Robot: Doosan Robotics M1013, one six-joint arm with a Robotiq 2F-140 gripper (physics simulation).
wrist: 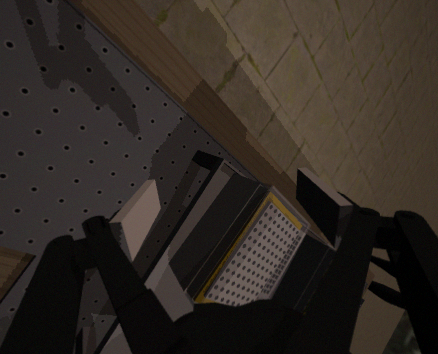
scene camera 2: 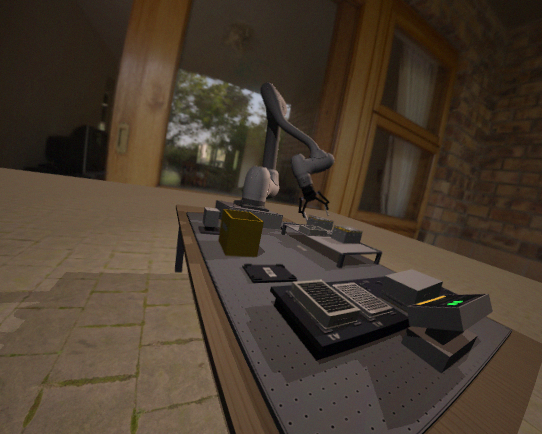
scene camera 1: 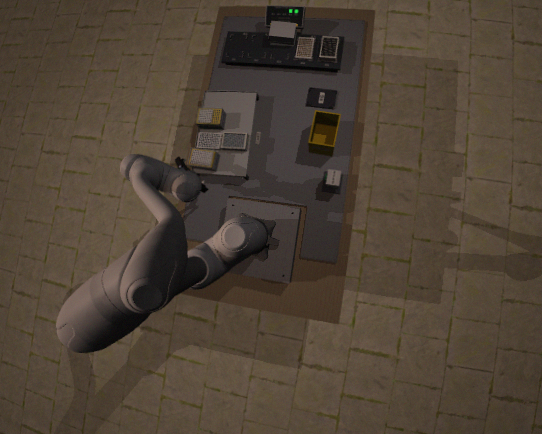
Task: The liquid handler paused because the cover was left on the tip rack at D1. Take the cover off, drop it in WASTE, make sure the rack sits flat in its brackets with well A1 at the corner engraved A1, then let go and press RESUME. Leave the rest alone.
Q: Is the gripper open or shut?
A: Open.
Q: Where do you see a grey raised platform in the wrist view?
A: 159, 277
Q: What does the gripper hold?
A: Nothing.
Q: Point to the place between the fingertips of the gripper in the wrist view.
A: At 226, 189
